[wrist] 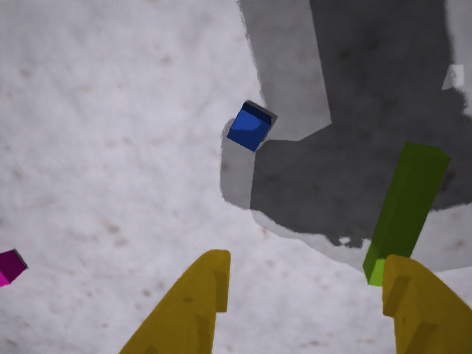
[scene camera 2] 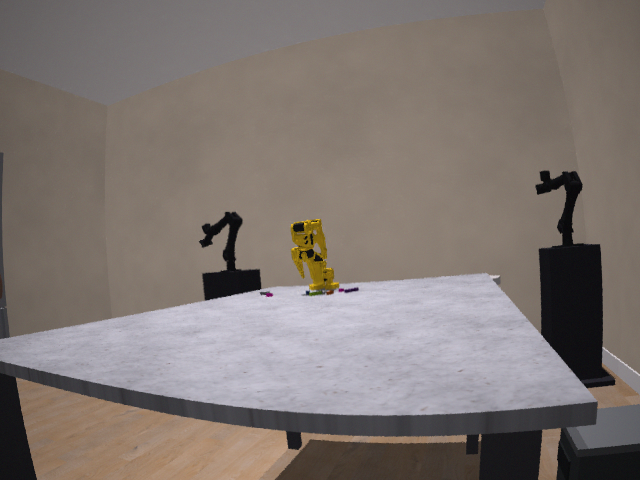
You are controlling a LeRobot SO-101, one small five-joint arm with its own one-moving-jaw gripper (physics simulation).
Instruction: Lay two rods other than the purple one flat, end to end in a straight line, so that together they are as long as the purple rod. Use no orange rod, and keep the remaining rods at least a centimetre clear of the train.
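Places are measured from the arm's base along level axes (x left, y back, z up), in centimetres.
Pixels of known places: hand, its tool point: (wrist: 229, 273) (scene camera 2: 303, 276); arm's base, origin of its link: (scene camera 2: 322, 289).
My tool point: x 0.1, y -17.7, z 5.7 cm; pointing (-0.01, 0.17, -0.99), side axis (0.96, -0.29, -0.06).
Observation:
For each thing: its top centre in the pictures, then the offset to it from my tool point. Level surfaces: height alone.
- short blue block, centre of its top: (wrist: 248, 131) dx +0.3, dy +1.5, dz -4.7 cm
- long green rod, centre of its top: (wrist: 405, 227) (scene camera 2: 315, 291) dx +4.5, dy -2.8, dz -4.7 cm
- purple rod, centre of its top: (scene camera 2: 351, 288) dx +14.8, dy +2.3, dz -4.7 cm
- small magenta piece, centre of its top: (scene camera 2: 341, 288) dx +10.7, dy +4.8, dz -4.7 cm
- orange piece, centre of its top: (scene camera 2: 330, 290) dx +9.1, dy -2.1, dz -4.7 cm
- dark grey piece, centre of its top: (scene camera 2: 264, 291) dx -16.7, dy +4.6, dz -4.7 cm
- pale table, height of its surface: dz -5.7 cm
My gripper (scene camera 2: 300, 272) (wrist: 307, 256) is open and empty, with a wide gap between its yellow jaws. In the wrist view, a short blue block (wrist: 250, 127) lies ahead of the gap. A long green rod (wrist: 405, 210) (scene camera 2: 315, 293) lies flat at the right, its near end partly hidden behind the right jaw tip. Part of a magenta piece (wrist: 11, 265) shows at the left edge. In the scene view, the purple rod (scene camera 2: 351, 289) lies to the right of the arm base, beside a small magenta piece (scene camera 2: 341, 290). An orange piece (scene camera 2: 329, 292) lies before the base.
Another magenta piece (scene camera 2: 268, 294) and a dark grey piece (scene camera 2: 264, 292) lie left of the arm on the pale table (scene camera 2: 330, 351). The arm's shadow covers the upper right of the wrist view. Two black arms stand on pedestals beyond the table.

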